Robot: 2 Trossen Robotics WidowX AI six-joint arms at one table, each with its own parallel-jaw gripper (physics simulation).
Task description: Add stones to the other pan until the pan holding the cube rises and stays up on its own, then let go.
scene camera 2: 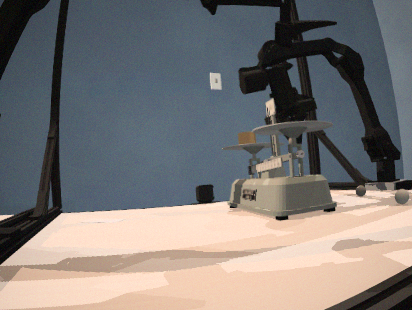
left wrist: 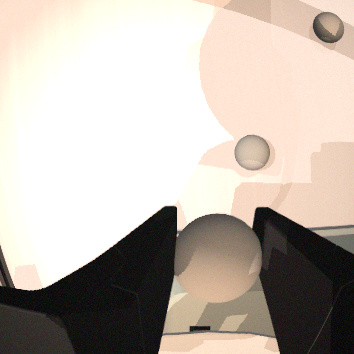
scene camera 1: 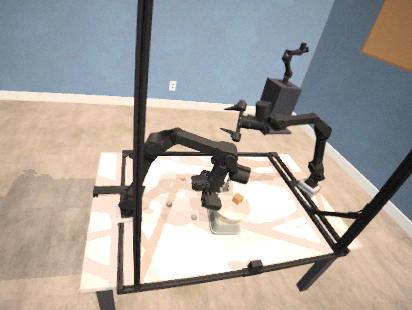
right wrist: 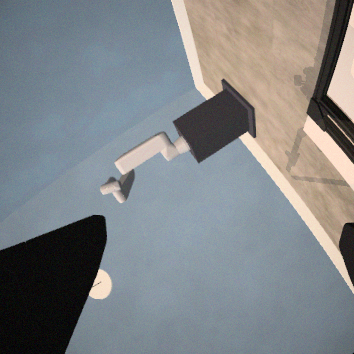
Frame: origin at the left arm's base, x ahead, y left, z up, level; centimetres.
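Where they show: left gripper, between the fingertips: [left wrist: 215, 218] [scene camera 1: 202, 203]; right gripper, between the fingertips: [scene camera 1: 221, 118] [right wrist: 230, 233]; left arm's base, origin of its link: [scene camera 2: 386, 181] [scene camera 1: 128, 211]; right arm's base, origin of its link: [scene camera 1: 311, 183].
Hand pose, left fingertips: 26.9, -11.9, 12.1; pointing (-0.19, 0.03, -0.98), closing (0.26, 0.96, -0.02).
Note:
Each offset is from my left fingertips to the top centre of the thing, as dx, dy, dz. "*": to the spot under its first point. Level surfaces: height alone.
A pale green balance scale @(+14.3, +6.2, +9.0) [scene camera 1: 225, 228] [scene camera 2: 282, 197] stands on the table. An orange cube @(+14.8, -1.6, +3.1) [scene camera 1: 238, 198] [scene camera 2: 246, 138] sits on its far pan @(* +15.3, -6.0, +0.0) [scene camera 2: 235, 148], which appears lower in scene camera 2 than the near pan [scene camera 1: 234, 213] [scene camera 2: 292, 127]. My left gripper [scene camera 1: 212, 202] [left wrist: 215, 218] is shut on a round grey stone @(+0.9, -0.2, +2.4) [left wrist: 218, 257], close beside the scale; its fingertips are hidden in the scene views. Loose stones @(+0.0, +4.0, -11.5) [scene camera 1: 194, 217] @(-8.8, +13.4, -11.5) [scene camera 1: 169, 204] @(+2.4, +29.7, -11.5) [scene camera 1: 182, 178] [scene camera 2: 401, 196] [scene camera 2: 361, 190] [left wrist: 252, 152] [left wrist: 328, 27] lie on the table. My right gripper [scene camera 1: 223, 119] [right wrist: 230, 233] is open and empty, high up.
A black frame [scene camera 1: 185, 281] runs around the table @(dz -14.3) [scene camera 1: 170, 255] [scene camera 2: 150, 295], with upright posts [scene camera 1: 141, 100]. A small black box @(* +13.5, -25.6, -9.2) [scene camera 1: 255, 266] [scene camera 2: 204, 193] sits at the frame's front rail in scene camera 1. A dark pedestal [scene camera 1: 282, 97] [right wrist: 216, 125] with a small arm stands beyond the table.

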